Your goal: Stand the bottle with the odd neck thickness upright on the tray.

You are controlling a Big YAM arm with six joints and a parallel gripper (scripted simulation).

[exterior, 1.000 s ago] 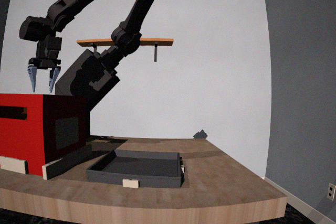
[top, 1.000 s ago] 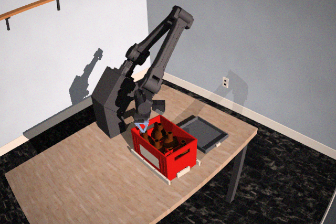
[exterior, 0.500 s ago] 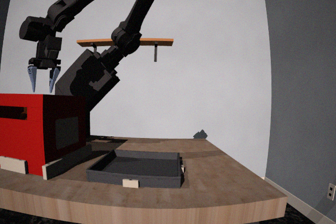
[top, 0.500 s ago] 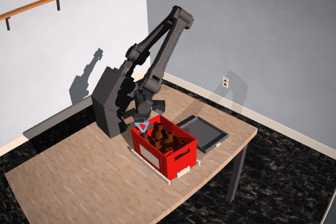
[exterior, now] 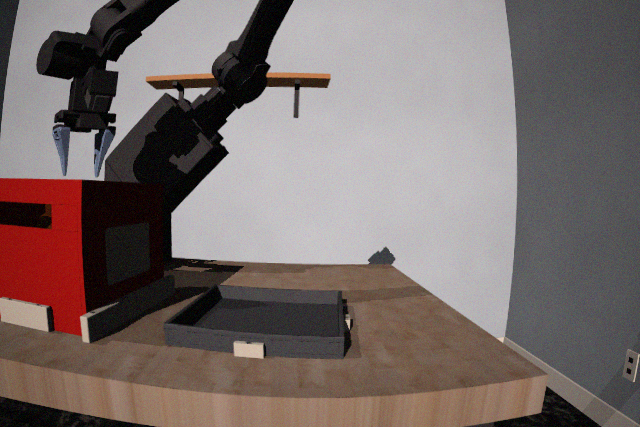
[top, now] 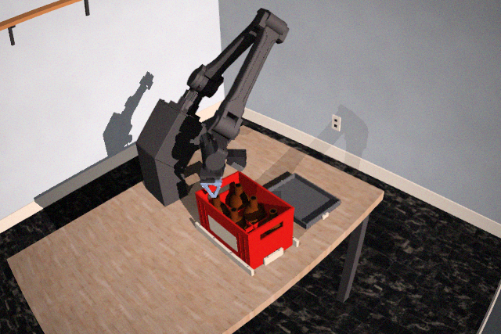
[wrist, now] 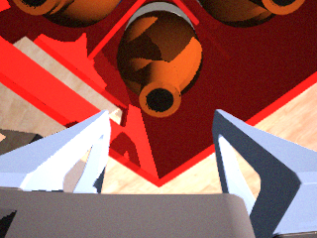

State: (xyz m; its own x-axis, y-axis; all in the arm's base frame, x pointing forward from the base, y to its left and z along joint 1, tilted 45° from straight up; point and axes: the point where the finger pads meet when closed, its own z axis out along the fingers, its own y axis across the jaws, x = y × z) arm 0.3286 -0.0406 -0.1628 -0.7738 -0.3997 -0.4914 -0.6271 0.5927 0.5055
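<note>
Now: hand 110 mm above the red crate, 90 mm short of it and 30 mm to the right of it. Round my hand: dark grey tray: 310 mm to the left, 180 mm below, 110 mm ahead.
</note>
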